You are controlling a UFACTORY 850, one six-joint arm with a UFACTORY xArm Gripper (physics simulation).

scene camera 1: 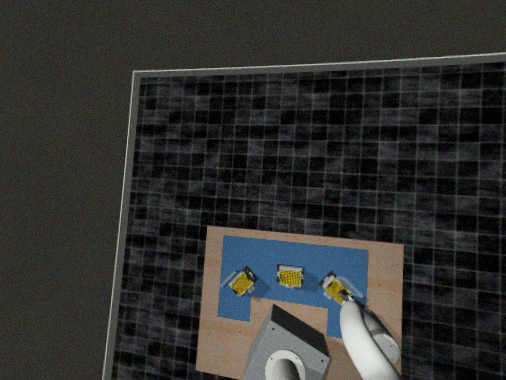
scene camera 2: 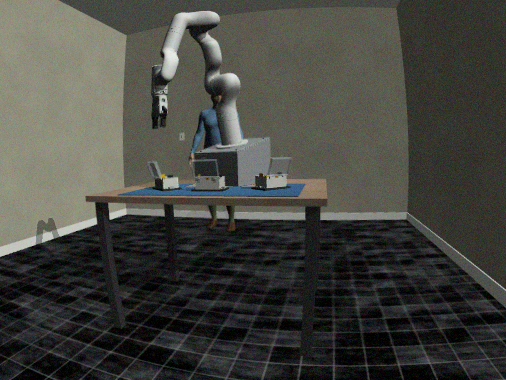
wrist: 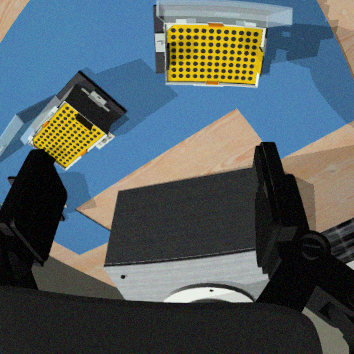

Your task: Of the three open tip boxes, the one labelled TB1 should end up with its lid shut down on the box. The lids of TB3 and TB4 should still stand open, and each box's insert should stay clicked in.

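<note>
Three tip boxes with yellow perforated inserts stand with clear lids open; their labels are unreadable. The right box (scene camera 1: 334,286) (scene camera 2: 166,183) (wrist: 212,55) has its lid along the top side in the wrist view. The middle box (scene camera 1: 290,277) (scene camera 2: 210,183) (wrist: 70,135) lies left of it in the wrist view. The left box (scene camera 1: 242,283) (scene camera 2: 271,181) is mostly hidden behind a finger in the wrist view. My gripper (scene camera 1: 347,296) (scene camera 2: 159,125) (wrist: 149,169) is open and empty, pointing down, high above the table on the right box's side.
The boxes stand on a blue mat (scene camera 1: 300,248) (scene camera 2: 245,193) on the wooden table (scene camera 1: 212,350) (scene camera 2: 200,201). The arm's grey pedestal (scene camera 1: 290,332) (scene camera 2: 255,160) (wrist: 185,220) stands beside the mat's cut-out. A person (scene camera 2: 211,130) stands behind the pedestal in scene camera 2.
</note>
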